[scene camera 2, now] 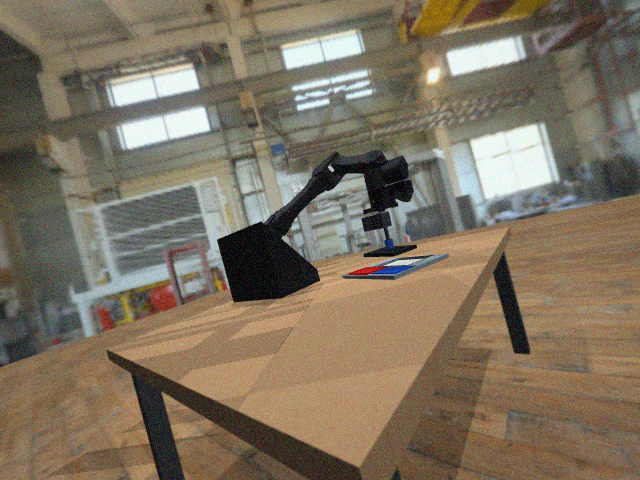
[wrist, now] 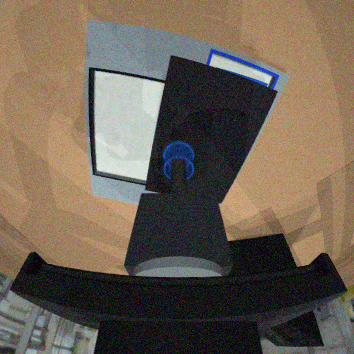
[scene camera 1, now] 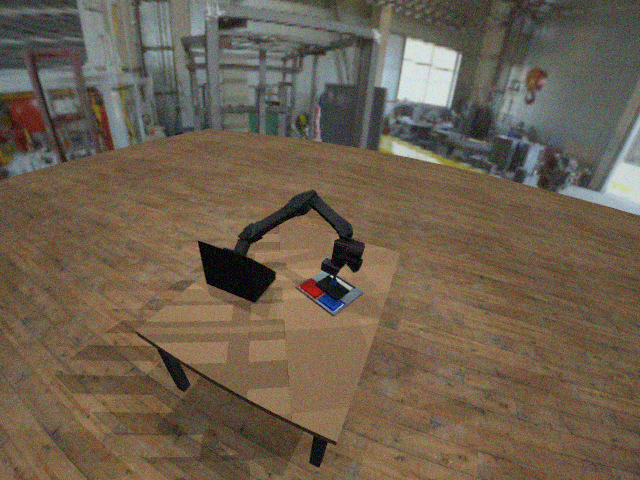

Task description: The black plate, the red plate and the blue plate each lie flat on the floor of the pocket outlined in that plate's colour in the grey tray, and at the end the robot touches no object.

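Frame: origin at the arm's base, x down, y right, z back, level; centimetres.
Where they show: end effector, tool point: (wrist: 178, 149) (scene camera 1: 333, 285); arm's base, origin of the base link: (scene camera 2: 263, 248) (scene camera 1: 238, 256).
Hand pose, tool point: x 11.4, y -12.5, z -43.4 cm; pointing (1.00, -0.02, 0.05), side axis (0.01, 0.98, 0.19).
Observation:
Each offset is from my tool point to the top centre of the thing. "spot": to the spot under its first point. Level surfaces: height alone.
My suction cup (scene camera 1: 333, 282) (scene camera 2: 389, 243) (wrist: 179, 159) holds the black plate {dx -1.3, dy +2.5, dz -0.5 cm} (scene camera 1: 326, 287) (scene camera 2: 374, 253) (wrist: 220, 120) level above the grey tray {dx +4.7, dy -1.8, dz +1.8 cm} (scene camera 1: 353, 297) (scene camera 2: 440, 256) (wrist: 125, 47), with a gap below it in scene camera 2. In the wrist view the plate covers the right side of the black-outlined pocket {spot: dx +5.1, dy -10.7, dz -3.6 cm} (wrist: 92, 120) and is turned a little against it; the pocket's pale floor shows at left. The red plate {dx +4.4, dy +1.1, dz +9.5 cm} (scene camera 1: 311, 288) (scene camera 2: 364, 270) and the blue plate {dx +4.5, dy +6.5, dz -1.3 cm} (scene camera 1: 331, 301) (scene camera 2: 393, 269) lie in their own colours' pockets. In the wrist view the held plate hides most of that area.
The arm's black base block (scene camera 1: 232, 273) (scene camera 2: 258, 266) stands on the wooden table {dx +5.8 cm} (scene camera 1: 315, 351) (scene camera 2: 336, 330), to the left of the tray in both scene views. The tray lies near the table's long right edge.

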